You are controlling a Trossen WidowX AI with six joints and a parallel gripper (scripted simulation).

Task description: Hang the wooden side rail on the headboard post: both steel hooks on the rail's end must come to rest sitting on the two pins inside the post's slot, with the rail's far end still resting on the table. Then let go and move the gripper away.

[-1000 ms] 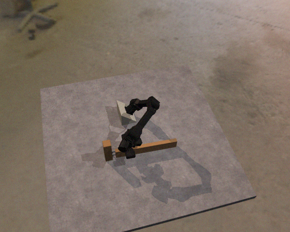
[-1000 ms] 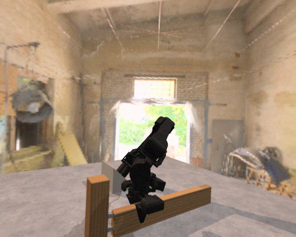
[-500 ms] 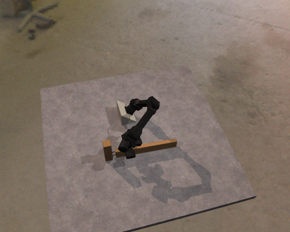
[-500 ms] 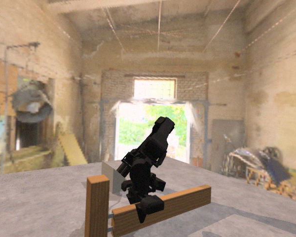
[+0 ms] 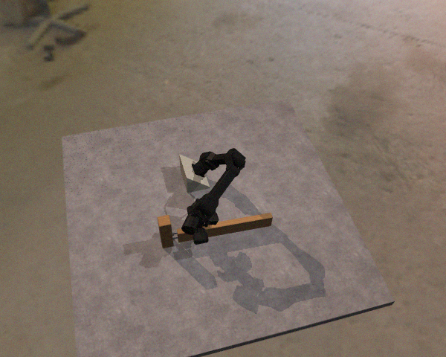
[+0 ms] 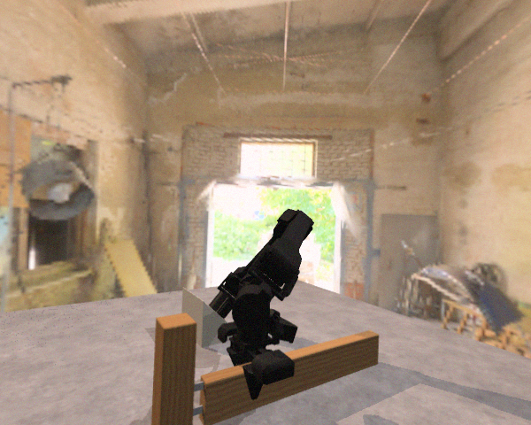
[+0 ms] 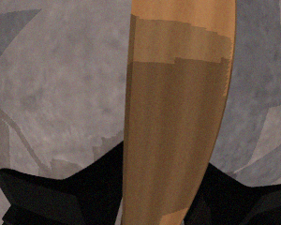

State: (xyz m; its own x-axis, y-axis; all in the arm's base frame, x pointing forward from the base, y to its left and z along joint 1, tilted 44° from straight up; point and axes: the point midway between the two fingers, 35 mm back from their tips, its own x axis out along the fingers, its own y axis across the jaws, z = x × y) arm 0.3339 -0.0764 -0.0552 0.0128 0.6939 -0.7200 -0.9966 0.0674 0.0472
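The wooden headboard post lies 14 cm to the right of my gripper tip, 6 cm above it and 1 cm behind it.
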